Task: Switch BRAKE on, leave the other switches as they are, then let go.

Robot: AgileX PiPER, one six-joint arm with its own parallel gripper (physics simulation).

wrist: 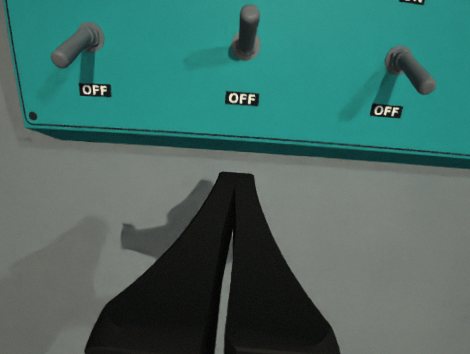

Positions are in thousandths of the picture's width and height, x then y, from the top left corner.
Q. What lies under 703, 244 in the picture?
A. A teal switch panel.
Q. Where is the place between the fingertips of my gripper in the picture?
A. At 501, 538
